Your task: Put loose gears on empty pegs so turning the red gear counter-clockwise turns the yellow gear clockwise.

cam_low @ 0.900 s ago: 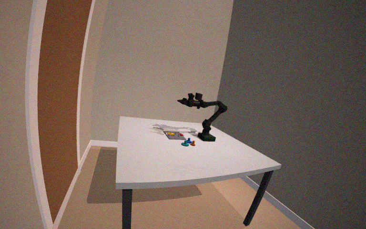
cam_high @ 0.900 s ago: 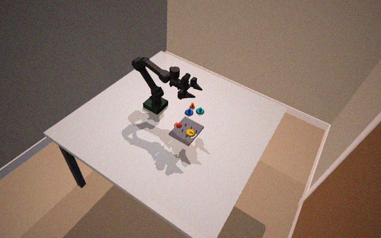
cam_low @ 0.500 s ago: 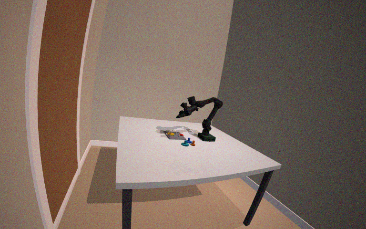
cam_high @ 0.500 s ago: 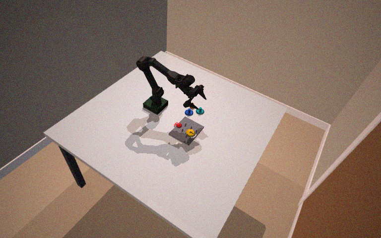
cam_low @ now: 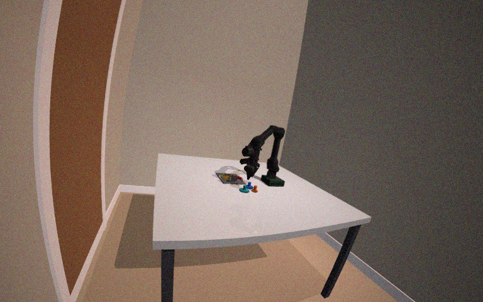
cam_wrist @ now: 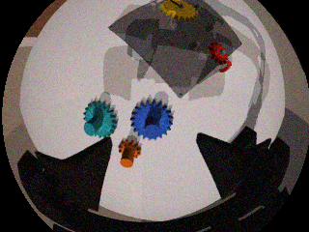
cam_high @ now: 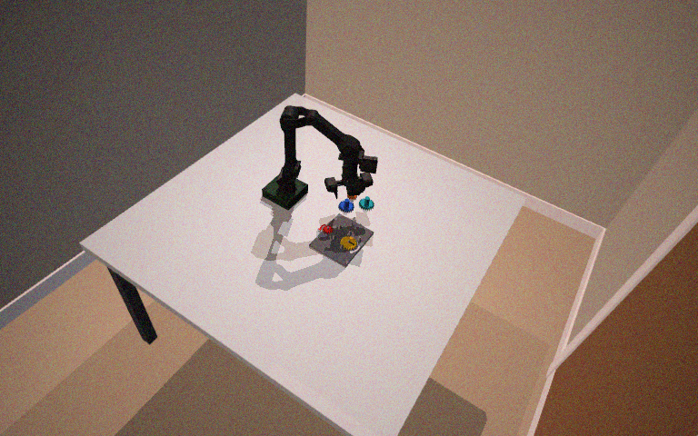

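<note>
Right now the blue gear is 50 mm below my gripper tip. Also, from my gripper tip: orange gear 70 mm to the left, 50 mm below, 20 mm behind; then red gear 160 mm to the right, 50 mm below, 20 mm ahead; then teal gear 70 mm to the left, 60 mm ahead, 50 mm below.
</note>
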